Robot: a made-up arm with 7 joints.
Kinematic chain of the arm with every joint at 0, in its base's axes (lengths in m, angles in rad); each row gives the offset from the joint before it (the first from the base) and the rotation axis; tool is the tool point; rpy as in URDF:
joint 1: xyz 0 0 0.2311 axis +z
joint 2: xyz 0 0 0 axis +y
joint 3: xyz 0 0 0.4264 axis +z
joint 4: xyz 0.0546 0 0 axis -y
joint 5: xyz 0.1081 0 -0.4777 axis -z
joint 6: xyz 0 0 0 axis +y
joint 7: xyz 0.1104 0 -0.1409 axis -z
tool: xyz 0 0 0 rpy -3.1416 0 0
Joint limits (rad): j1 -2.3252..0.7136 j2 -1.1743..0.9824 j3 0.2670..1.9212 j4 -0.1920..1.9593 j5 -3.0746..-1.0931 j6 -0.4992..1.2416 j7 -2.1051..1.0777
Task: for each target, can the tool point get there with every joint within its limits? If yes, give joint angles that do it. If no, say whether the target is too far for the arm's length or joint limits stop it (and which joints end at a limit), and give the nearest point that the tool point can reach.
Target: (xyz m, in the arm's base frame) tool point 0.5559 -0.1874 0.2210
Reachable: yes | joints -2.0142 -0.5309 1.6796 0.7650 -2.5231 0.6531 0.7605
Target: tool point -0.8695 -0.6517 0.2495
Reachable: no: joint limits stop it (at a limit: joint 1, joint 3, joint 4, joint 6) | nearest point -0.6275 -0.7603 0.2480 | short by 0.265 m
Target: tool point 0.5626 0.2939 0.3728
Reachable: yes | joints -1.0073 0.7945 1.5697 0.9835 -1.9911 0.2533 -1.1464
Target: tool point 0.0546 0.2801 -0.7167
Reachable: no: joint limits stop it (at a limit: joint 1, joint 2, joint 3) | nearest point 0.1343 0.2865 -0.2274 | short by 0.496 m
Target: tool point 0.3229 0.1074 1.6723
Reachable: no: too far | nearest point 0.2225 0.0740 1.2241 | short by 0.461 m
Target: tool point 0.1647 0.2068 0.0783
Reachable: yes | joints -0.0789 -0.5998 1.3746 0.1437 -2.9187 0.4713 -0.1708
